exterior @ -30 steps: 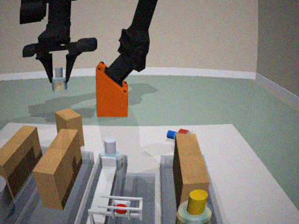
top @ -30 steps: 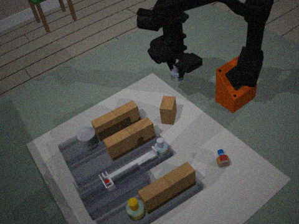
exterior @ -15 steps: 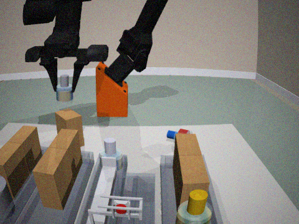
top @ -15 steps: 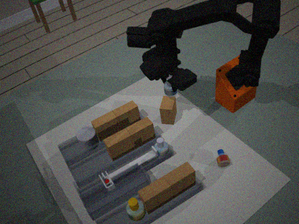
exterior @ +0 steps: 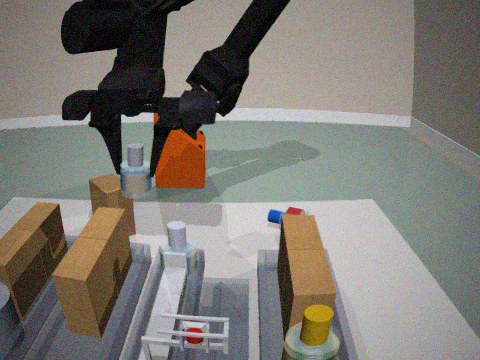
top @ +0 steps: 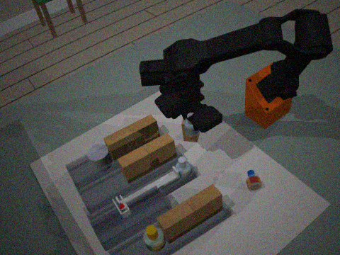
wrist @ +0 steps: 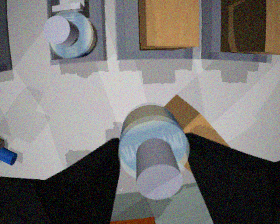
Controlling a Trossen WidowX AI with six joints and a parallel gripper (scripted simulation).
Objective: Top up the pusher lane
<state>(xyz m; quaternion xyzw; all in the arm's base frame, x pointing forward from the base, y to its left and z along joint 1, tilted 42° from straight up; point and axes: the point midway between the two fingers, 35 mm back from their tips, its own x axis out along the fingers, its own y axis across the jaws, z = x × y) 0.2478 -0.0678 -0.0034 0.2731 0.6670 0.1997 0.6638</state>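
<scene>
Right now my gripper tip is 60 mm above the brown box, 40 mm to the left of it and 30 mm past it. From my gripper tip the other things lie so: red mark 270 mm ahead, 60 mm to the left, 20 mm below; grey can 220 mm ahead, 140 mm to the right, 60 mm below; sprung lane 230 mm ahead, 70 mm below, 60 mm to the left.
</scene>
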